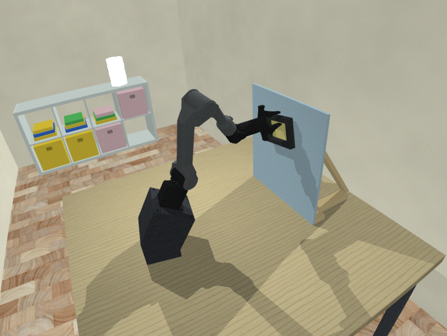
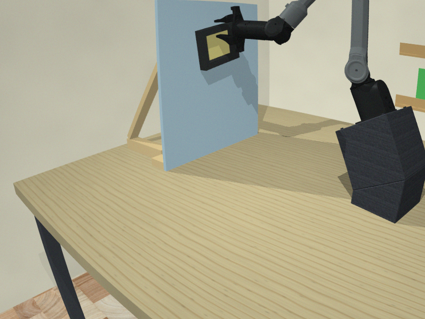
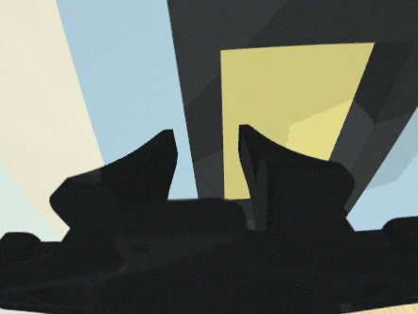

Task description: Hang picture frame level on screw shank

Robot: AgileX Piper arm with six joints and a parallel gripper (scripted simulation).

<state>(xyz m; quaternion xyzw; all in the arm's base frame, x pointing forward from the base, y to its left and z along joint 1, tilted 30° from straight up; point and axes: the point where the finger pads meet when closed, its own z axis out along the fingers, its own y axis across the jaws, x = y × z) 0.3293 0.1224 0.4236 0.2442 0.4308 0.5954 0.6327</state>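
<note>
My gripper is now 60 mm above the black picture frame and 10 mm short of it. From my hand the other things lie so: blue wall board: 160 mm below, 30 mm ahead.
</note>
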